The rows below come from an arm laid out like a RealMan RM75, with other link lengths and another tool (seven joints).
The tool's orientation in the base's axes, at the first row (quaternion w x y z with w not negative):
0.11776, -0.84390, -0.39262, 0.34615
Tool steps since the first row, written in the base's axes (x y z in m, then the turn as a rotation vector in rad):
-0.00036, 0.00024, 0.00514, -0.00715, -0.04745, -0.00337
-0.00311, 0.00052, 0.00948, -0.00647, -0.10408, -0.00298
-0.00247, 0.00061, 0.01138, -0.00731, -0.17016, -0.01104
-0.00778, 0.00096, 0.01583, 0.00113, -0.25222, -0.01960
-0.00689, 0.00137, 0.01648, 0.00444, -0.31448, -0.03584
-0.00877, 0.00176, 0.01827, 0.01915, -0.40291, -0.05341
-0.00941, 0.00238, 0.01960, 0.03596, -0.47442, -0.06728
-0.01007, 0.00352, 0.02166, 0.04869, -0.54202, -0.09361
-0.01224, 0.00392, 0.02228, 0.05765, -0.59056, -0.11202
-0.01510, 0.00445, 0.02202, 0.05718, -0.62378, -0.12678
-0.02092, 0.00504, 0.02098, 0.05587, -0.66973, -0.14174
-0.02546, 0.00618, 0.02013, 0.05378, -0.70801, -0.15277
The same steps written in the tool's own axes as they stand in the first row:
-0.00251, -0.00279, -0.00354, -0.03689, 0.02894, 0.01077
-0.00568, -0.00661, -0.00488, -0.07891, 0.06675, 0.01417
-0.00626, -0.00720, -0.00671, -0.12451, 0.11393, 0.02547
-0.01059, -0.01261, -0.00640, -0.17755, 0.17735, 0.03202
-0.01020, -0.01267, -0.00751, -0.21440, 0.22825, 0.04623
-0.01164, -0.01486, -0.00758, -0.26492, 0.30378, 0.05561
-0.01212, -0.01627, -0.00817, -0.30371, 0.36756, 0.05962
-0.01258, -0.01838, -0.00931, -0.33532, 0.43223, 0.07523
-0.01357, -0.02020, -0.00833, -0.35834, 0.47833, 0.08620
-0.01434, -0.02209, -0.00624, -0.37601, 0.50706, 0.09976
-0.01602, -0.02538, -0.00158, -0.40344, 0.54384, 0.11496
-0.01681, -0.02837, 0.00203, -0.42745, 0.57324, 0.12725

